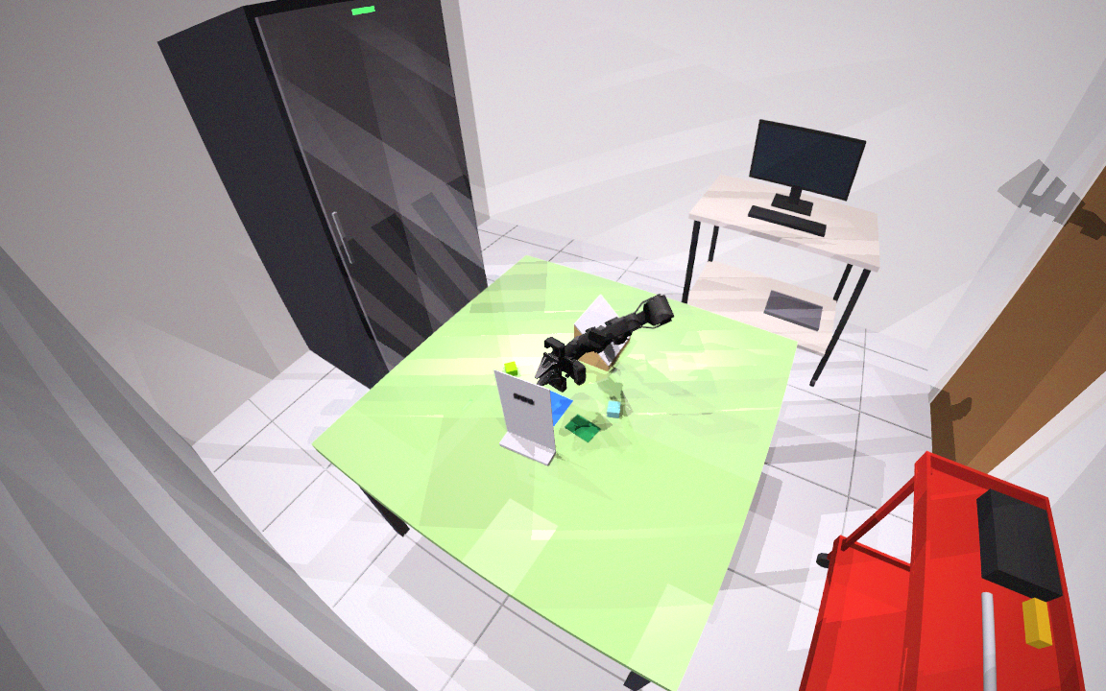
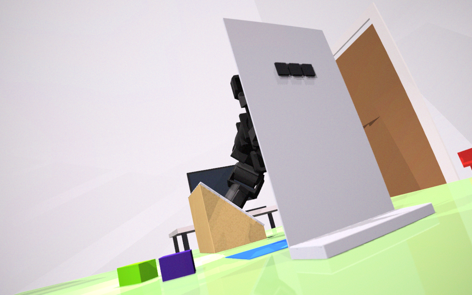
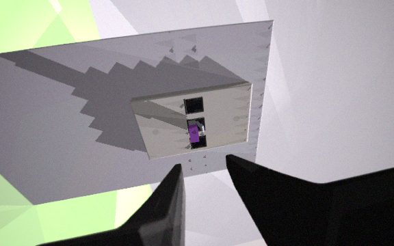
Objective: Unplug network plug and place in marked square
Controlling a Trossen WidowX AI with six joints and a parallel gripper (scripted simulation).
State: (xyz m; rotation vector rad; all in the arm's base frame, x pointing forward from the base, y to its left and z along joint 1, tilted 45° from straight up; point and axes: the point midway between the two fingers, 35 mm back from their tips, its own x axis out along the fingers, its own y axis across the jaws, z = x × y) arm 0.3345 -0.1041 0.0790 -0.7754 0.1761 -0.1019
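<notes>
My gripper tip is now 50 mm short of the network plug. Also, from my gripper tip: dark green tile (210 mm below, 120 mm to the left, 60 mm behind); then upright panel (80 mm below, 70 mm ahead); then blue marked square (210 mm below, 80 mm behind, 30 mm to the right).
</notes>
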